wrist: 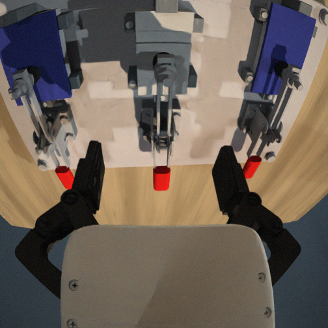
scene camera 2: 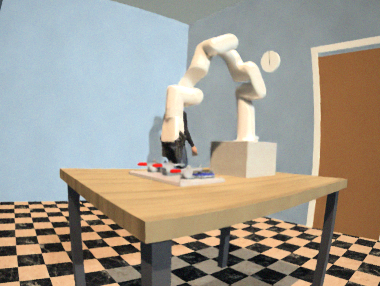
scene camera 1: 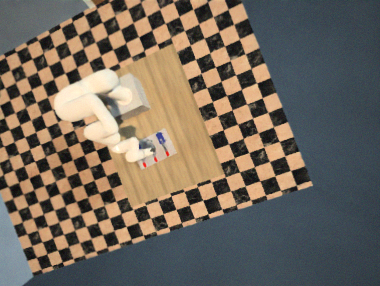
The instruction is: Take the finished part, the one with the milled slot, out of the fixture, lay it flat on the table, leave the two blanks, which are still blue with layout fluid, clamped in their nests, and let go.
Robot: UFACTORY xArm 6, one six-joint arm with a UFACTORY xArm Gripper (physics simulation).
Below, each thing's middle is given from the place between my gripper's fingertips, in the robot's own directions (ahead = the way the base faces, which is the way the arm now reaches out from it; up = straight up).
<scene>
Now: the fixture plate (wrist: pixel 104 109) 1 cm behind my hand and 8 cm below it. The rest, counted from my hand: finished part (wrist: pixel 154 33) 6 cm behind, 6 cm below.
</scene>
